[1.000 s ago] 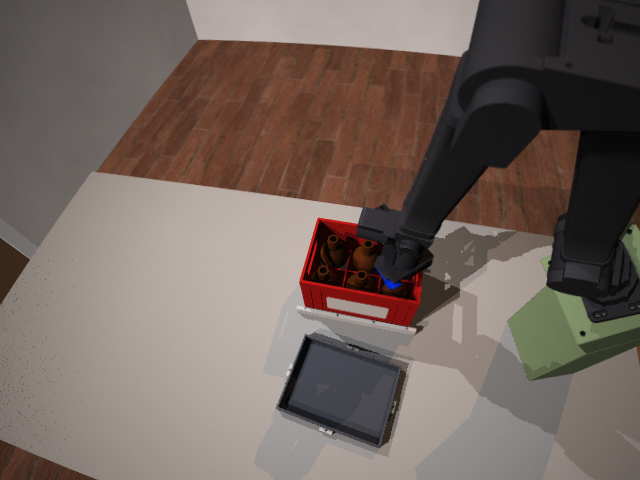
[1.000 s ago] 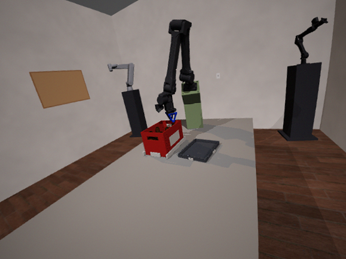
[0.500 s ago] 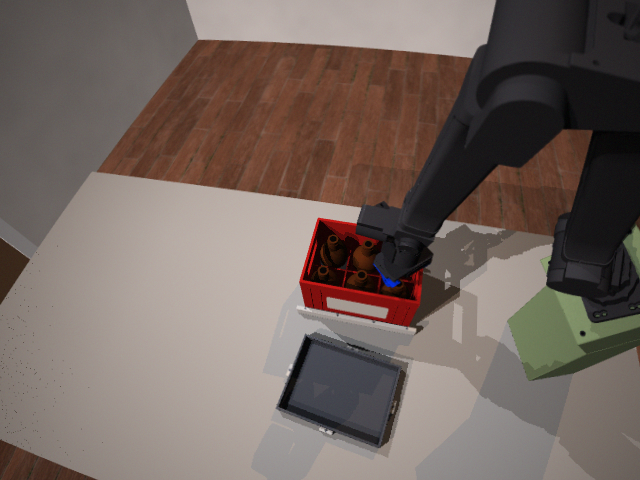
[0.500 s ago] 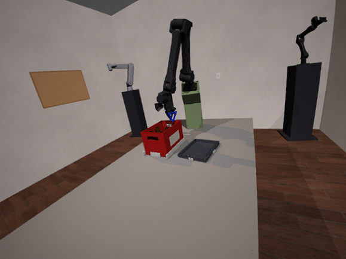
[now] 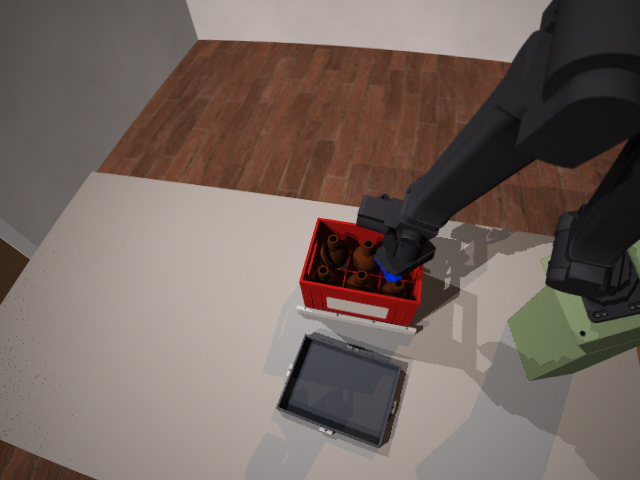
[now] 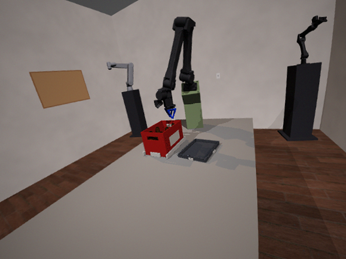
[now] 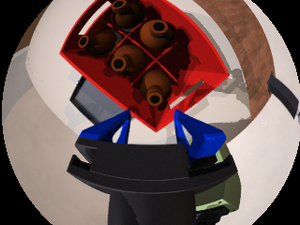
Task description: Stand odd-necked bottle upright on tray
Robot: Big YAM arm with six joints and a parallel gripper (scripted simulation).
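Now: hand 7 cm short of the crate, 6 cm to the left of it and 14 cm above it. Also, from my hand: dark grey tray: 13 cm ahead, 21 cm to the left, 21 cm below; then brown bottle: 17 cm ahead, 3 cm to the right, 13 cm below.
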